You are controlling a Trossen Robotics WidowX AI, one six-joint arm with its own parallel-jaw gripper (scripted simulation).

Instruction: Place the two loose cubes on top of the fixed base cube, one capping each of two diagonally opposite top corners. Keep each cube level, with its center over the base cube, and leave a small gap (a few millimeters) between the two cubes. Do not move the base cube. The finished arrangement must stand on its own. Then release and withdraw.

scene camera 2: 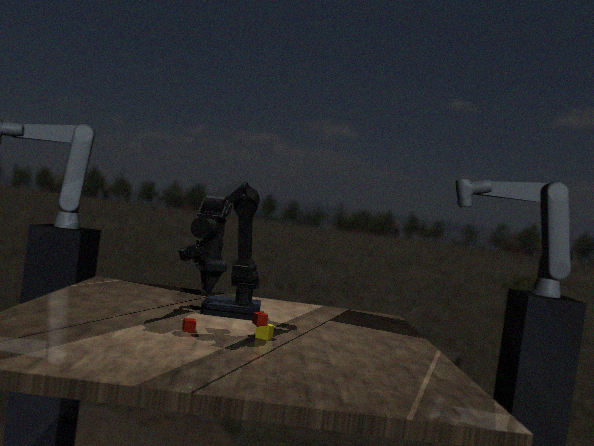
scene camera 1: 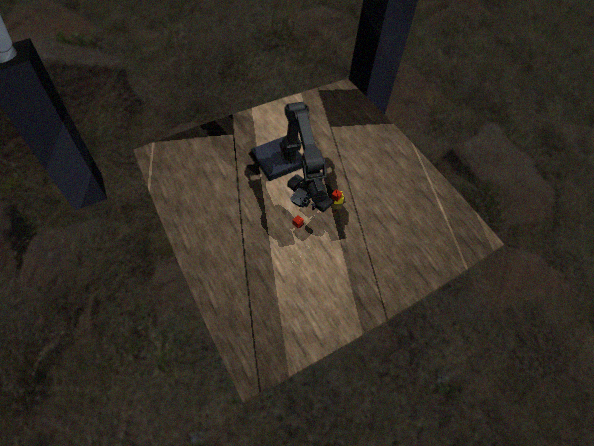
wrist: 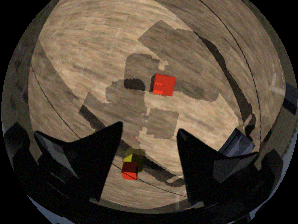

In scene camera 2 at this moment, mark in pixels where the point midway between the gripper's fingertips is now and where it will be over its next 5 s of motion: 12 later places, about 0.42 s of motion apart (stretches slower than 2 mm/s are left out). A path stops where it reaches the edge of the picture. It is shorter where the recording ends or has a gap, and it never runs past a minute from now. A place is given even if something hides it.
My gripper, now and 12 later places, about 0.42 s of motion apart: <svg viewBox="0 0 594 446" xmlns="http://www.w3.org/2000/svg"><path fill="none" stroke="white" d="M206 291L192 299L190 312L190 319L189 324L189 322L190 309L192 296L197 288L211 291L225 292L238 295L251 296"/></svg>
